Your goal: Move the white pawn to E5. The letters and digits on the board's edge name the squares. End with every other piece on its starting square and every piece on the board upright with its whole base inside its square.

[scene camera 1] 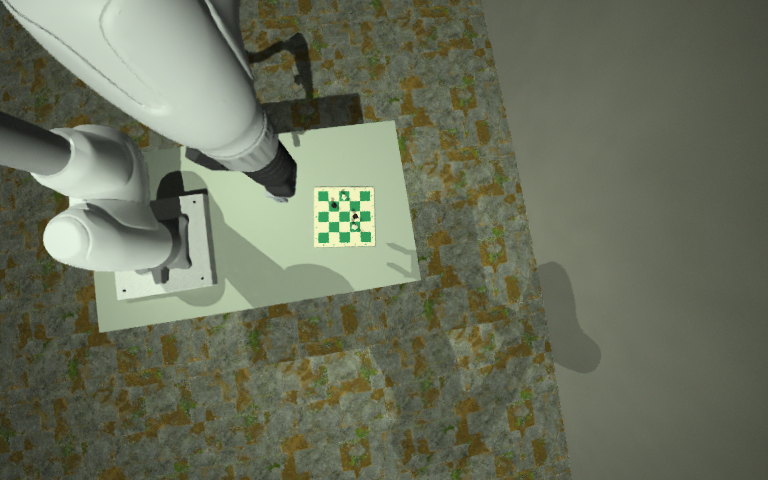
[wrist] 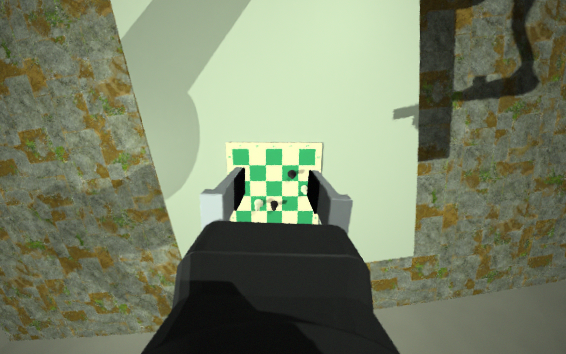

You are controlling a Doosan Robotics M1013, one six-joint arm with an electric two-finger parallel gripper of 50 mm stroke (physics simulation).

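Seen in the pictures: gripper, fingertip midpoint: (scene camera 1: 283,188) (wrist: 276,181); arm's base, origin of the base link: (scene camera 1: 163,245).
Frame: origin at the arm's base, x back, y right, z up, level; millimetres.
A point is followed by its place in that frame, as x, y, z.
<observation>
The board (scene camera 1: 372,232) @(-719, 30, -23) (wrist: 229,145) @(-512, 53, -23) carries several small pieces that look upright. One white piece (scene camera 1: 355,226) @(-661, 7, 14) (wrist: 258,204) @(-654, 1, -6) is on B4 and another white piece (scene camera 1: 344,195) @(-634, -109, 7) (wrist: 304,189) @(-625, -109, -2) is on C1; which is the pawn is too small to tell. A black piece (scene camera 1: 355,216) @(-665, -30, 6) (wrist: 274,205) @(-658, -37, -2) is on B3, and another black piece (scene camera 1: 334,204) @(-595, -80, 5) (wrist: 292,174) @(-585, -84, 6) is on D2. The green corner square E5 (scene camera 1: 323,237) @(-541, 30, -23) (wrist: 240,156) @(-540, 31, -23) holds no piece. My gripper (scene camera 1: 277,198) @(-519, -61, 290) (wrist: 276,181) @(-519, -61, 290) is open and empty, well above the table, left of the board in the scene view.
The pale table (scene camera 1: 390,169) @(-814, -204, -29) (wrist: 300,75) @(-378, -118, -29) lies under the board, with the robot base plate (scene camera 1: 201,249) @(-127, 29, 0) at its left in the scene view. The large white arm (scene camera 1: 164,73) @(-570, -24, 661) reaches over from the upper left. Arm shadows fall across the table. Patterned floor surrounds it.
</observation>
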